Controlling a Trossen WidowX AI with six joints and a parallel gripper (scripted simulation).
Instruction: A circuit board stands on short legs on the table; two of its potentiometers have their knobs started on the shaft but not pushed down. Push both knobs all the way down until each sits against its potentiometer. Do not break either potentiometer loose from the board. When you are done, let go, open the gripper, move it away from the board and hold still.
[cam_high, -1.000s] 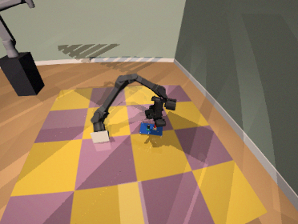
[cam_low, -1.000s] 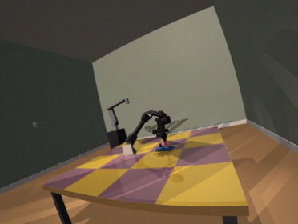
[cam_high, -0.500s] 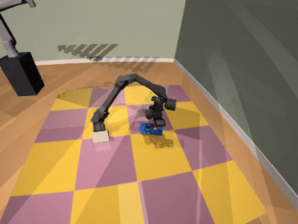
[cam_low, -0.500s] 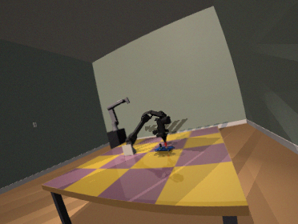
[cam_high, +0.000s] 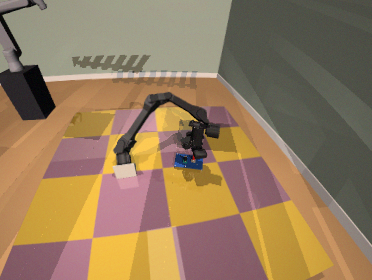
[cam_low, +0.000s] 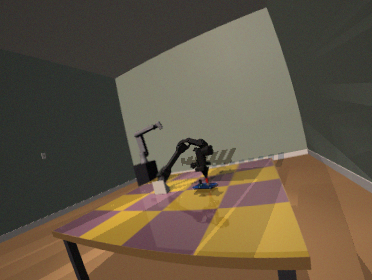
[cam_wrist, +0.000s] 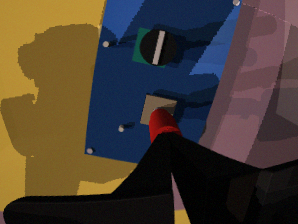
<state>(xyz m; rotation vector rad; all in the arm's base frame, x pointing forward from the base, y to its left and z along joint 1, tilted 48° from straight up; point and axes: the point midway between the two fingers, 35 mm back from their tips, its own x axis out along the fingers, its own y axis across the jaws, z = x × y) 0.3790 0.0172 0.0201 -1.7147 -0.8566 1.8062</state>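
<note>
Right now my gripper tip is 20 mm above the red knob. From my gripper tip the other things lie so: black knob: 50 mm behind, 20 mm below.
</note>
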